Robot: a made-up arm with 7 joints. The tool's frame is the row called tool.
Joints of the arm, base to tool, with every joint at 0 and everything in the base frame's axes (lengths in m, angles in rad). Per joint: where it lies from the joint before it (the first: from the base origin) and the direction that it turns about. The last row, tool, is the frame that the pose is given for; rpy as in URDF.
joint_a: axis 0 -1 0 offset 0.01 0.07 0.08
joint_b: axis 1 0 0 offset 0.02 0.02 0
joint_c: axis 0 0 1 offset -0.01 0.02 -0.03
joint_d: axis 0 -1 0 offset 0 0.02 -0.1
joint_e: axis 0 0 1 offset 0.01 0 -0.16
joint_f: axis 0 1 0 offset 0 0.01 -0.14
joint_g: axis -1 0 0 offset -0.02 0 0.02
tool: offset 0 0.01 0 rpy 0.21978 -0.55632 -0.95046
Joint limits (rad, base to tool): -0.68..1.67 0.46..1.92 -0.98..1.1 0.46..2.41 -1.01..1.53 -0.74..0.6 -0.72..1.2
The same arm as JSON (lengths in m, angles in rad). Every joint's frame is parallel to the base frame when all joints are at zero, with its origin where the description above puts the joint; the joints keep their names.
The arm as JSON. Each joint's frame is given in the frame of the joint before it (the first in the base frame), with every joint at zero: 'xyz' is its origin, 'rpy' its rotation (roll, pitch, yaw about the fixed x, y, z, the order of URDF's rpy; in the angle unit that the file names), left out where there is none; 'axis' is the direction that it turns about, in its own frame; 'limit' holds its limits. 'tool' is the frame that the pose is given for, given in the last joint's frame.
{"units": {"length": "m", "angle": "rad"}, "joints": [{"name": "joint_a", "type": "revolute", "origin": {"xyz": [0.01, 0.07, 0.08]}, "axis": [0.0, -1.0, 0.0], "limit": {"lower": -0.68, "upper": 1.67}}, {"name": "joint_b", "type": "revolute", "origin": {"xyz": [0.02, 0.02, 0.0]}, "axis": [1.0, 0.0, 0.0], "limit": {"lower": 0.46, "upper": 1.92}}, {"name": "joint_c", "type": "revolute", "origin": {"xyz": [-0.01, 0.02, -0.03]}, "axis": [0.0, 0.0, 1.0], "limit": {"lower": -0.98, "upper": 1.1}}, {"name": "joint_d", "type": "revolute", "origin": {"xyz": [0.0, 0.02, -0.1]}, "axis": [0.0, -1.0, 0.0], "limit": {"lower": 0.46, "upper": 2.41}}, {"name": "joint_e", "type": "revolute", "origin": {"xyz": [0.01, 0.0, -0.16]}, "axis": [0.0, 0.0, 1.0], "limit": {"lower": -1.01, "upper": 1.53}}, {"name": "joint_f", "type": "revolute", "origin": {"xyz": [0.0, 0.01, -0.14]}, "axis": [0.0, 1.0, 0.0], "limit": {"lower": -0.74, "upper": 0.6}}, {"name": "joint_g", "type": "revolute", "origin": {"xyz": [-0.02, 0.0, 0.02]}, "axis": [-1.0, 0.0, 0.0], "limit": {"lower": -0.72, "upper": 1.2}}], "tool": {"origin": {"xyz": [0.0, 0.01, 0.0], "rpy": [0.2198, -0.5563, -0.9505]}}}
